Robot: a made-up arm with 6 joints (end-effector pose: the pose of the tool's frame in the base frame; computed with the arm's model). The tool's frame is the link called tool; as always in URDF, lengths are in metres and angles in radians. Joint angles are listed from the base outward.
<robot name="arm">
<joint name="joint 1" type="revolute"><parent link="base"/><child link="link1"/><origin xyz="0.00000 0.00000 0.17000" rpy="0.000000 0.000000 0.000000"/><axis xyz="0 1 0"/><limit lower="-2.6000" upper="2.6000" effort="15" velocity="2.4"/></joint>
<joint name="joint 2" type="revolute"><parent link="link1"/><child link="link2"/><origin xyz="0.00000 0.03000 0.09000" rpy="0.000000 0.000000 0.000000"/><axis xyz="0 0 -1"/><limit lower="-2.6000" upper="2.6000" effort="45" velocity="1.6"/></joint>
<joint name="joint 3" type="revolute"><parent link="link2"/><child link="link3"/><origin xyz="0.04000 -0.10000 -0.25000" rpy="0.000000 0.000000 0.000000"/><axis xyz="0 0 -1"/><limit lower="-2.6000" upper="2.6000" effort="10" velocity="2.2"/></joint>
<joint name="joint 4" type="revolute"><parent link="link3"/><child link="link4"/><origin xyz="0.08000 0.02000 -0.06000" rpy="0.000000 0.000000 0.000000"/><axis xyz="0 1 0"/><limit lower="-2.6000" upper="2.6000" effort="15" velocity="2.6"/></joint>
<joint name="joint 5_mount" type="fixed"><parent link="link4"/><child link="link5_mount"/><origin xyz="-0.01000 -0.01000 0.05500" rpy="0.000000 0.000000 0.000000"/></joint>
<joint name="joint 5" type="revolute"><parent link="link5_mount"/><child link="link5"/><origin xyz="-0.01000 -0.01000 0.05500" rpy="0.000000 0.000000 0.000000"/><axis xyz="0 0 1"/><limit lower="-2.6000" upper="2.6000" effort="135" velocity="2.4"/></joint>
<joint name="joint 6" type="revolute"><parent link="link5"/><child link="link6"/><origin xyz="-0.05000 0.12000 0.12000" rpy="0.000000 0.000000 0.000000"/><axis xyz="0 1 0"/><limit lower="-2.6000" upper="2.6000" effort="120" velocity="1.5"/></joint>
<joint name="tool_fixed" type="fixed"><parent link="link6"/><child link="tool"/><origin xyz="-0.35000 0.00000 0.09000" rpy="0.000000 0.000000 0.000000"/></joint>
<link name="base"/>
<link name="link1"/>
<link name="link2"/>
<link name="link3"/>
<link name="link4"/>
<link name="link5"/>
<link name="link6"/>
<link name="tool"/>
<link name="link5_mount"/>
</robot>
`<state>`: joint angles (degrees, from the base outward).
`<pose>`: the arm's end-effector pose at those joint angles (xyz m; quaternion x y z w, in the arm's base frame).
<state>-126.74 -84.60 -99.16 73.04 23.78 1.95</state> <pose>-0.1297 0.0927 -0.1402 -0.9573 0.2174 -0.1903 0.0030</pose>
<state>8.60 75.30 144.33 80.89 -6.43 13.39</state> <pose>-0.4707 0.1065 0.4559 -0.6504 0.2387 0.6738 0.2569</pose>
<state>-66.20 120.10 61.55 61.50 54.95 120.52</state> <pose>-0.2613 -0.1767 -0.3923 0.7404 -0.0397 0.4944 0.4536</pose>
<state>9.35 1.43 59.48 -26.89 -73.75 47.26</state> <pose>0.2290 0.1695 0.4200 0.3161 -0.0257 -0.8403 0.4396</pose>
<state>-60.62 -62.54 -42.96 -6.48 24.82 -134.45</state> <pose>0.2158 0.1080 -0.0518 -0.5734 0.4101 -0.7024 0.0977</pose>
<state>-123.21 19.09 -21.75 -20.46 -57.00 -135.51</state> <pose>0.0585 -0.1150 0.5193 -0.0397 0.5792 0.4563 0.6744</pose>
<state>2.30 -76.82 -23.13 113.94 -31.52 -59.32</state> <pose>-0.1773 0.1442 0.1666 -0.4995 0.0876 0.6547 0.5605</pose>
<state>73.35 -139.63 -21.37 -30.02 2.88 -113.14</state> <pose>-0.3618 0.0593 0.1904 0.9404 -0.0923 -0.3080 0.1106</pose>
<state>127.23 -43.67 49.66 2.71 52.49 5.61</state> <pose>0.2287 -0.2227 0.2229 0.3502 0.8501 0.1824 0.3485</pose>
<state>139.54 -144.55 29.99 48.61 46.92 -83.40</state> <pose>-0.1784 0.0161 0.1731 -0.9209 -0.3707 0.1160 0.0315</pose>
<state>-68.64 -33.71 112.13 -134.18 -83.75 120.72</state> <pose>0.3764 0.2759 -0.1597 0.3798 -0.8002 0.0741 0.4581</pose>
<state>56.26 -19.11 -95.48 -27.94 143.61 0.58</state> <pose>0.3215 0.2070 0.0013 -0.2982 0.4968 -0.6942 0.4270</pose>
